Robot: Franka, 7 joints.
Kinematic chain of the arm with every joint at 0, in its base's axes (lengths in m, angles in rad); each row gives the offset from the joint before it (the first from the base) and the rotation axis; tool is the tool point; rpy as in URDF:
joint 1: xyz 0 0 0.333 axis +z
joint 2: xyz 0 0 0 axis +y
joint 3: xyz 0 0 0.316 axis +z
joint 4: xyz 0.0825 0 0 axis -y
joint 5: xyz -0.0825 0 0.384 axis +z
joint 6: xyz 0 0 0 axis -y
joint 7: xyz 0.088 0 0 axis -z
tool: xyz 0 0 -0.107 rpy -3.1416 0 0
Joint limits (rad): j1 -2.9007..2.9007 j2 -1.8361..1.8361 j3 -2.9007..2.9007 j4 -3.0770..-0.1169 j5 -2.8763..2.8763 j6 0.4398..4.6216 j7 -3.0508..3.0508
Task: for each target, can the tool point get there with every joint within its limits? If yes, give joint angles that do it. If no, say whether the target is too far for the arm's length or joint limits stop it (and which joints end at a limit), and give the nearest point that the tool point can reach.
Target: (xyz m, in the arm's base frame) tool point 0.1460 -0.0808 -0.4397
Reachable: no: joint limits stop it (at a limit: joint 2) | nearest point 0.1608 -0.0890 -0.3514 | short by 0.090 m
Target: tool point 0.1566 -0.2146 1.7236
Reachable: no: too far | nearest point 0.0949 -0.1300 1.1757 | short by 0.558 m
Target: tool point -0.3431 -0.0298 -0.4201
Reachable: no: joint limits stop it (at a limit: joint 1, joint 2) | nearest point -0.3360 -0.0332 -0.3565 | short by 0.064 m
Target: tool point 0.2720 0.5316 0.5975
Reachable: yes | joints 1.0432 0.1220 -0.1168 -1.5998 1.0992 1.5412 -0.8899
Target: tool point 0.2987 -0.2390 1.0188
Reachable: yes | joints -2.3741 0.2912 2.3179 -0.9024 2.1355 3.1934 0.1075
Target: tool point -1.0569 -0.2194 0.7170
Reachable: no: too far | nearest point -0.7914 -0.1643 0.6205 | short by 0.288 m
